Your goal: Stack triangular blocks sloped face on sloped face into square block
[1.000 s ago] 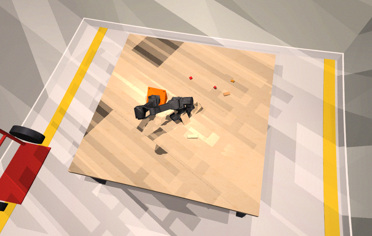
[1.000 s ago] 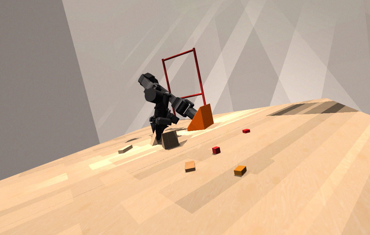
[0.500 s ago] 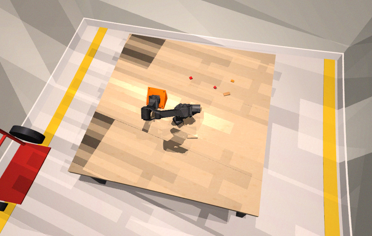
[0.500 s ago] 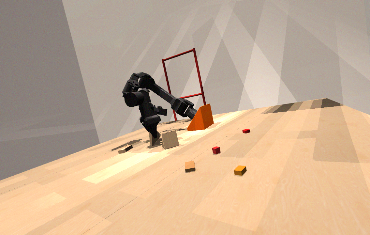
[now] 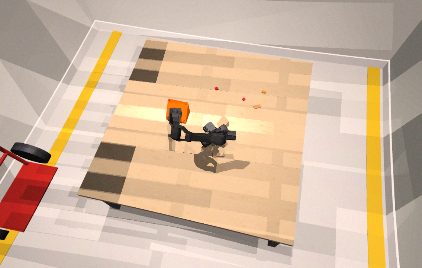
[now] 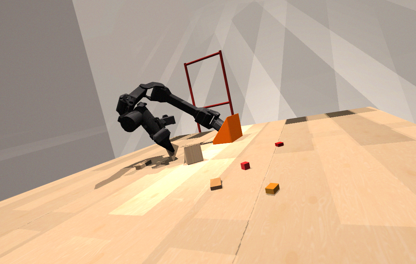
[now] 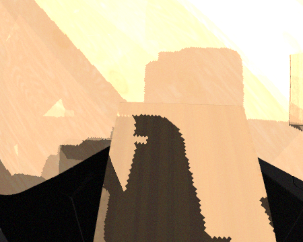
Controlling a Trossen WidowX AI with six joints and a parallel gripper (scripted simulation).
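My gripper tip is now 60 mm short of the thin flat wooden piece, 100 mm to the left of it and 30 mm above it. From my gripper tip the other things lie so: orange cube (300 mm ahead, 420 mm to the left, 30 mm below).
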